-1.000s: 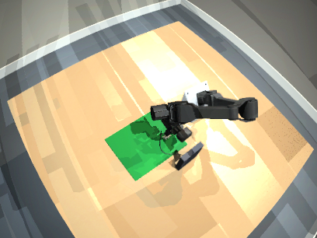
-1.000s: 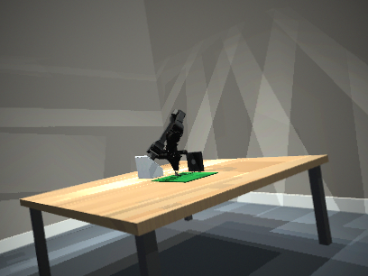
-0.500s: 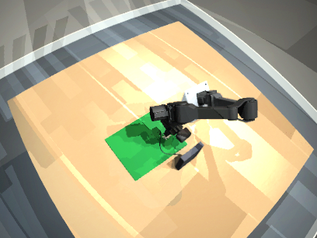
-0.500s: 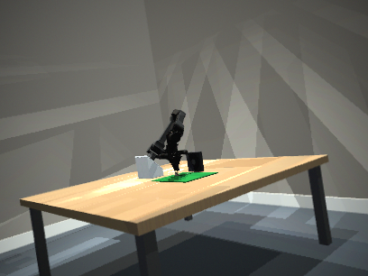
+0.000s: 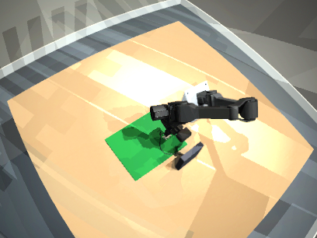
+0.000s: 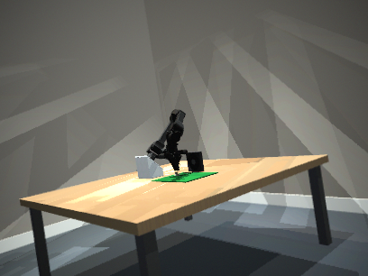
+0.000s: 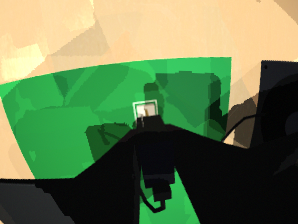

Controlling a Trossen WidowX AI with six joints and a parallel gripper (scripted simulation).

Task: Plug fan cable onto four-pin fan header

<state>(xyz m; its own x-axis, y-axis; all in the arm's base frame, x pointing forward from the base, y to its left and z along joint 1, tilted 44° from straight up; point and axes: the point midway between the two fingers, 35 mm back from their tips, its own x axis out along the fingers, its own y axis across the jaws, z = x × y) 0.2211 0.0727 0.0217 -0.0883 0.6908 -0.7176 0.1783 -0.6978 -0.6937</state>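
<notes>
My gripper tip is 4 cm above the white four-pin fan header and 1 cm short of it. The rest, counted from my gripper tip: black fan plug: 1 cm ahead, 1 cm above; then black fan: 14 cm to the left, 1 cm behind, 1 cm above; then green board: 11 cm ahead, 6 cm below, 2 cm to the right.
</notes>
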